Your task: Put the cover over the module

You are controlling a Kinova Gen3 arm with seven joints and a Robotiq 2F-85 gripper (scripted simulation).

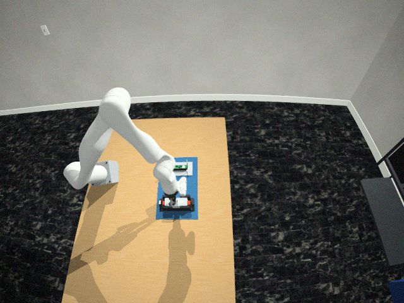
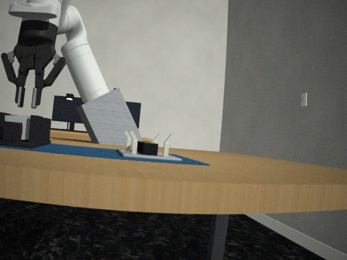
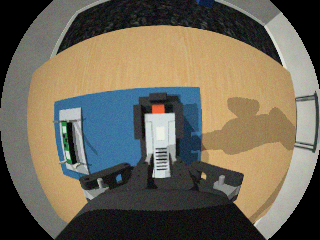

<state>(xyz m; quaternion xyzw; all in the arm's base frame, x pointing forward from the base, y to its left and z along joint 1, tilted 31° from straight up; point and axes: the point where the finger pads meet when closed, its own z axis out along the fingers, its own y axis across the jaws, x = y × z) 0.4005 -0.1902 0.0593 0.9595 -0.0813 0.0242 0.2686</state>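
Right now the cover is 6 cm below my hand and 1 cm ahead of it.
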